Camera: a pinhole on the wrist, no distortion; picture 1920 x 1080 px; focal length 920.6 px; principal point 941.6 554.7 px. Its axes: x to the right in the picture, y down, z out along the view. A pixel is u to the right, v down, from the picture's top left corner.
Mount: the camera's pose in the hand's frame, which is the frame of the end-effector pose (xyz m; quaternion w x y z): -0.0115 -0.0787 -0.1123 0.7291 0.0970 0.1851 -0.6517
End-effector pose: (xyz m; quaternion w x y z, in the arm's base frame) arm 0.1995 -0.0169 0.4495 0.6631 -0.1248 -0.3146 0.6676
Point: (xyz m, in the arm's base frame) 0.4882 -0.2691 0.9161
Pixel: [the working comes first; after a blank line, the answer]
In the camera's frame: 0.2515 -0.2341 0.4864

1417.6 111.6
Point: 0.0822 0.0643 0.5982
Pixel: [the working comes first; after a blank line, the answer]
In the camera's frame: -0.1823 0.1204 0.2351

227.8 1026.2
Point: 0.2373 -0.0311 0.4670
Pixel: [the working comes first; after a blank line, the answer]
In the camera's frame: -0.0763 -0.0070 0.0837

101.8 477.4
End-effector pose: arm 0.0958 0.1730 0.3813 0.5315 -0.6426 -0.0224 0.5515
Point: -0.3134 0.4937 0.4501
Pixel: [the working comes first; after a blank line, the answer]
In the camera's frame: -0.3603 -0.0460 0.5344

320.9 475.4
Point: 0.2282 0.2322 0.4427
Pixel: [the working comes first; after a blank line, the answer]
In the camera's frame: 0.0377 0.0419 0.0921

1318.9 973.0
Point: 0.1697 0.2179 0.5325
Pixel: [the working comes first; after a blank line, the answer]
In the camera's frame: 0.0333 -0.0582 0.1329

1172.3 151.8
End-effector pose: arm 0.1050 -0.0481 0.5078 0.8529 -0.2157 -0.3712 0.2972
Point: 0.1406 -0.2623 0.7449
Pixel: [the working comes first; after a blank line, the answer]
In the camera's frame: 0.1300 -0.0428 0.2746

1377.5 411.2
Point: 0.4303 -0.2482 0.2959
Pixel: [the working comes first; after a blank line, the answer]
In the camera's frame: 0.1650 -0.0276 -0.2586

behind the camera
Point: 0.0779 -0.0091 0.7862
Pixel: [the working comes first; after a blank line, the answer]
In the camera's frame: -0.0680 0.1234 0.3285

751.0 900.5
